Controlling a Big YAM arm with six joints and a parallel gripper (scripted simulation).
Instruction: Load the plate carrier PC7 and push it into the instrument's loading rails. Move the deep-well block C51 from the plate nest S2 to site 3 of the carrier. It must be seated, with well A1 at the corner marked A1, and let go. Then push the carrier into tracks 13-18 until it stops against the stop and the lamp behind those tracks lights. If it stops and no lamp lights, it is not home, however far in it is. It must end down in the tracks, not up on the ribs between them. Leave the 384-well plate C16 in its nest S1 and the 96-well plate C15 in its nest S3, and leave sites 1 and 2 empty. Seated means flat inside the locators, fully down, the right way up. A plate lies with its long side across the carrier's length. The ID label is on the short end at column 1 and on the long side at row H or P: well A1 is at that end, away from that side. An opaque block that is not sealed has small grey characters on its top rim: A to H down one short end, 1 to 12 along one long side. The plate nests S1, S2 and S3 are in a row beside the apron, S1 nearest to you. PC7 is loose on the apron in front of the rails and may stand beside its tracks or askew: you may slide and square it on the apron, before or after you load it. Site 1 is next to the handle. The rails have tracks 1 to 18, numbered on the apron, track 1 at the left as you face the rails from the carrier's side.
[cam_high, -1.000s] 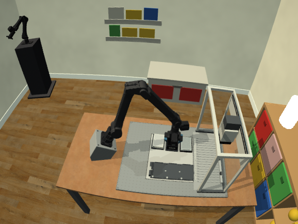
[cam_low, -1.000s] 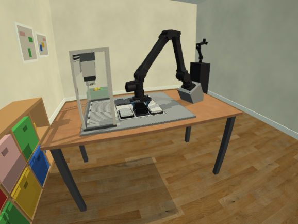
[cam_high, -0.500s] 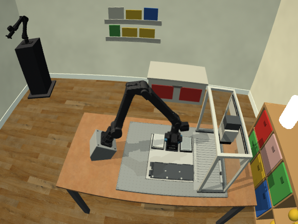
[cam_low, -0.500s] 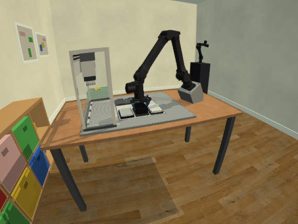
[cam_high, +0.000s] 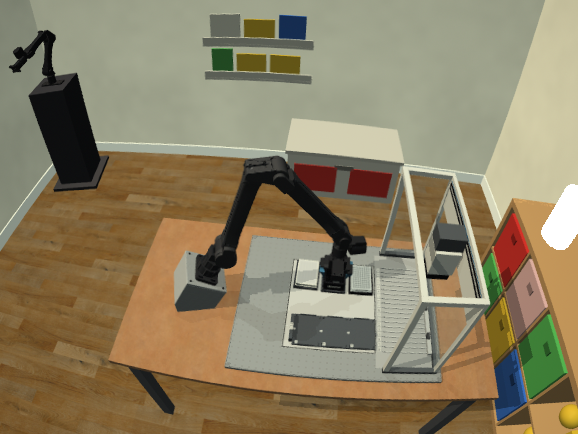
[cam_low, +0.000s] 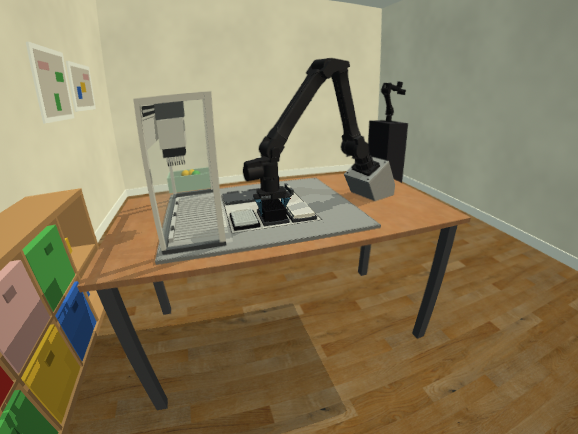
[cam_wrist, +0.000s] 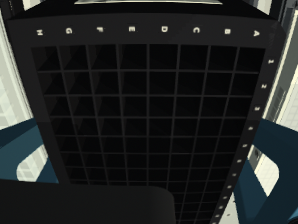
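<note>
Now: the dark nest S2 20 mm below my hand. Round my hand: post (230 mm ahead, 230 mm above, 120 mm to the left); black deep-well block C51 (10 mm above); dark grey carrier PC7 (250 mm to the right, 40 mm behind, 10 mm below).
</note>
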